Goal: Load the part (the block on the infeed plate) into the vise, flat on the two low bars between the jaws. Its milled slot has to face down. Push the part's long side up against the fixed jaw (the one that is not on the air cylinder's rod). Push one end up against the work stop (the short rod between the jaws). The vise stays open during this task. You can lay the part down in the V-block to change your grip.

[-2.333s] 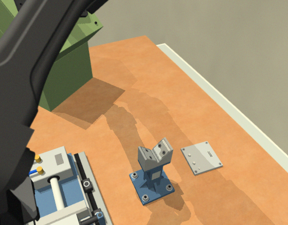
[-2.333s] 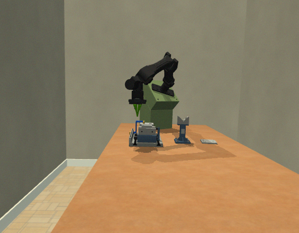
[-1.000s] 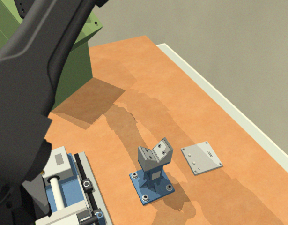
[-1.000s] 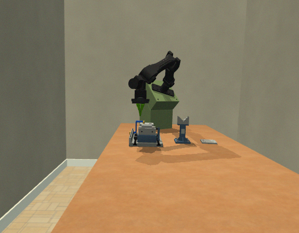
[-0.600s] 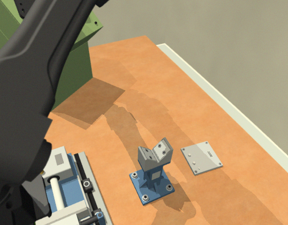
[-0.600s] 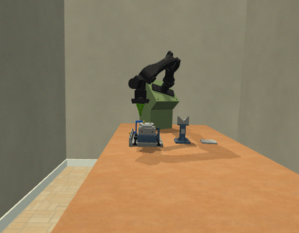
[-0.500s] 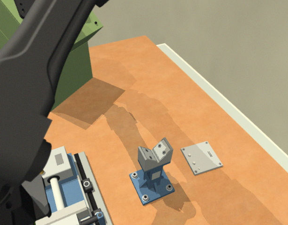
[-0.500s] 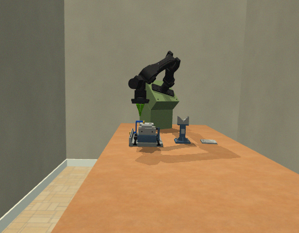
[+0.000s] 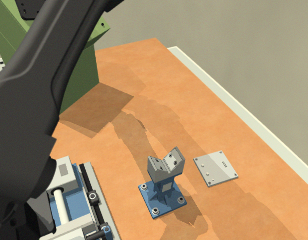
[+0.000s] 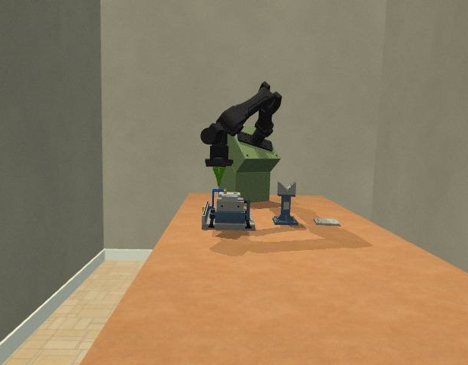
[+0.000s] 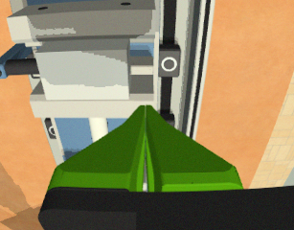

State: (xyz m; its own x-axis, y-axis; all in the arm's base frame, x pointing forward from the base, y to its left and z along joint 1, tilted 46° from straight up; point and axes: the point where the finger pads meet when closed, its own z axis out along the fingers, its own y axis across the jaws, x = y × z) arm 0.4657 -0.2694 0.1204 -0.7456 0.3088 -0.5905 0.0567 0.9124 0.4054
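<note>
The grey part is 10 mm ahead of my hand, 40 mm to the left of it and 70 mm below it. The rest, counted from my hand: fixed jaw 40 mm ahead, 40 mm to the left, 80 mm below; then moving jaw 30 mm behind, 50 mm to the left, 80 mm below; then work stop 10 mm ahead, 90 mm to the left, 70 mm below.
</note>
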